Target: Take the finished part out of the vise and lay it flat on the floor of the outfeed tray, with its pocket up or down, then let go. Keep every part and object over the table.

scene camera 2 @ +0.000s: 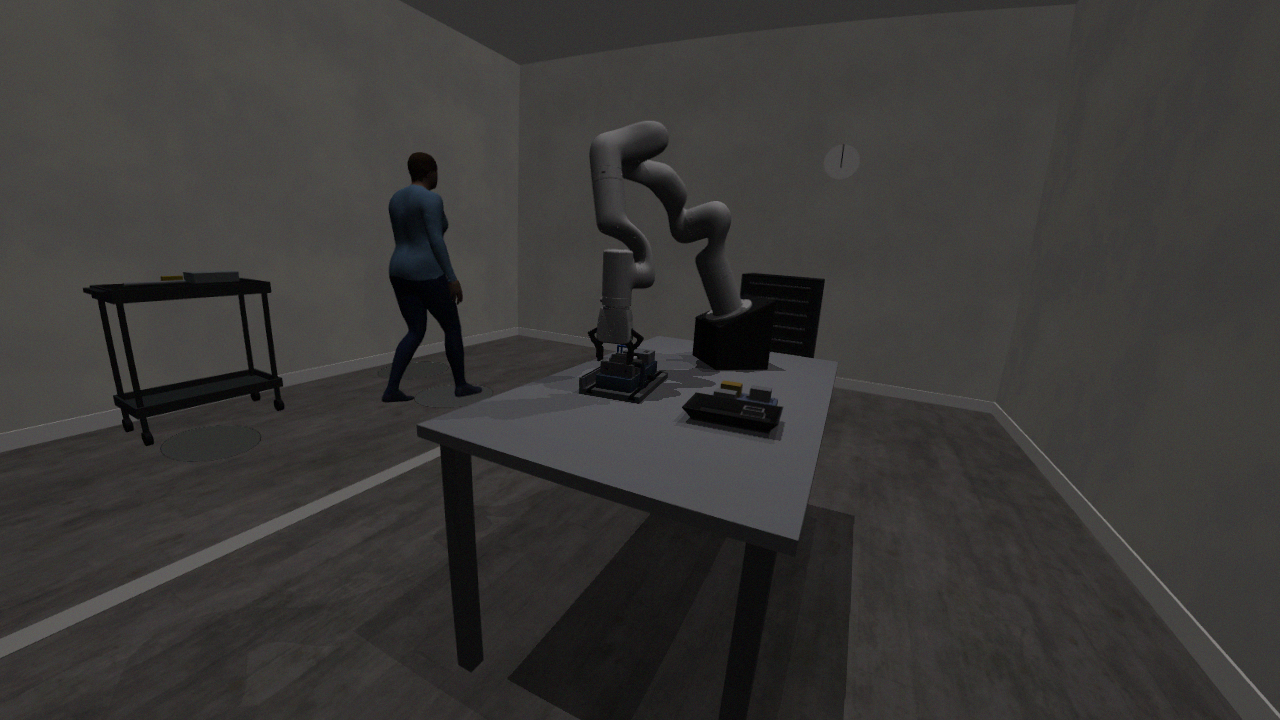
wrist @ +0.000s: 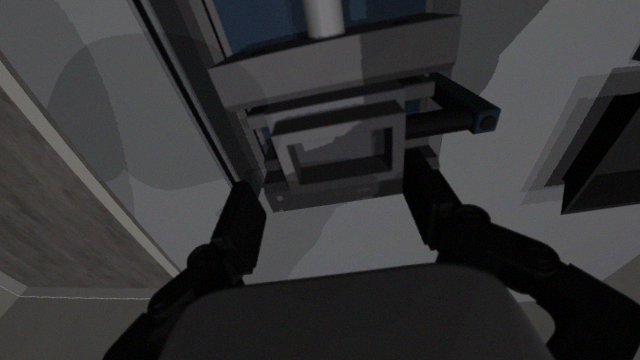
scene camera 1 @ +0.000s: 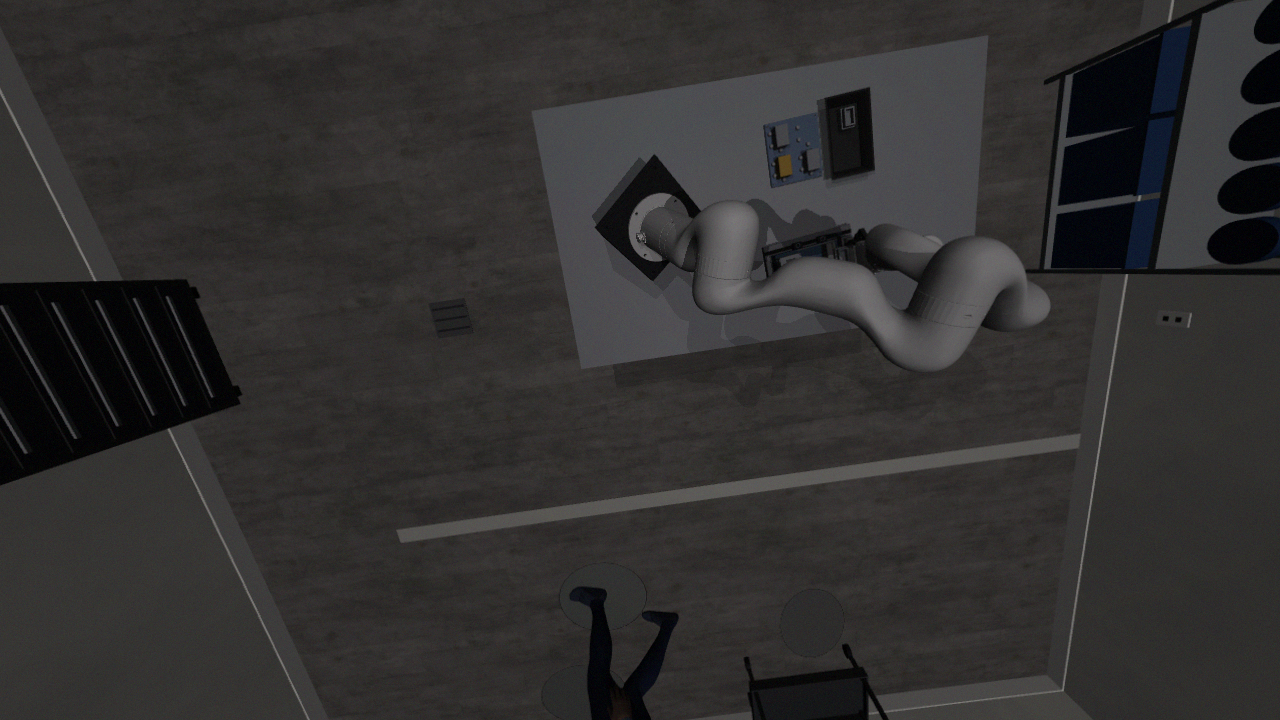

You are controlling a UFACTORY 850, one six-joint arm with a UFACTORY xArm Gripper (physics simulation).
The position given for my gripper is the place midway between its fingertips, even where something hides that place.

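Observation:
I can see my own gripper (scene camera 2: pixel 614 362), and the wrist view shows me my gripper (wrist: pixel 327 185) too.

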